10 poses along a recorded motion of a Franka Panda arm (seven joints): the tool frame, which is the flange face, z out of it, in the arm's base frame.
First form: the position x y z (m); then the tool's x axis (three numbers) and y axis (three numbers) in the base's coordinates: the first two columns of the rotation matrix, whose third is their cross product.
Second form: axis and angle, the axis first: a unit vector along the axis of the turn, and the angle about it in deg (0 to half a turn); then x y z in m. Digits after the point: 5 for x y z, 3 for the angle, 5 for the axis.
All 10 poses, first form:
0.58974 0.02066 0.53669 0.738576 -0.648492 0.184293 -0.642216 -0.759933 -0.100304
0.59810 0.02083 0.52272 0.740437 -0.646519 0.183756 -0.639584 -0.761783 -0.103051
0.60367 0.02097 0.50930 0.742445 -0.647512 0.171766 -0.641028 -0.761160 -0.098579
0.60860 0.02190 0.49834 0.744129 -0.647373 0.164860 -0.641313 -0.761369 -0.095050
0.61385 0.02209 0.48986 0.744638 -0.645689 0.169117 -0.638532 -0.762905 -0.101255
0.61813 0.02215 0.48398 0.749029 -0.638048 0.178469 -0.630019 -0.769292 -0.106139
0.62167 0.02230 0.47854 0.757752 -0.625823 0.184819 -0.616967 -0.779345 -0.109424
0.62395 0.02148 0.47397 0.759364 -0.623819 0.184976 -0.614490 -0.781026 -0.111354
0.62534 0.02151 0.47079 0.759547 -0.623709 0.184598 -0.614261 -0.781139 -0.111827
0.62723 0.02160 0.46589 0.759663 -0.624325 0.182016 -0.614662 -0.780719 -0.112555
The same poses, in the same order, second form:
-0.93234 0.34617 -0.10444 178.278 0.58974 0.02066 0.53669
-0.93284 0.34477 -0.10465 178.101 0.59810 0.02083 0.52272
-0.93337 0.34522 -0.09815 178.107 0.60367 0.02097 0.50930
-0.93383 0.34509 -0.09424 178.157 0.60860 0.02190 0.49834
-0.93396 0.34387 -0.09734 177.893 0.61385 0.02209 0.48986
-0.93513 0.33914 -0.10256 177.757 0.61813 0.02215 0.48398
-0.93746 0.33157 -0.10601 177.606 0.62167 0.02230 0.47854
-0.93788 0.33024 -0.10638 177.487 0.62395 0.02148 0.47397
-0.93793 0.33014 -0.10628 177.453 0.62534 0.02151 0.47079
-0.93796 0.33041 -0.10517 177.367 0.62723 0.02160 0.46589

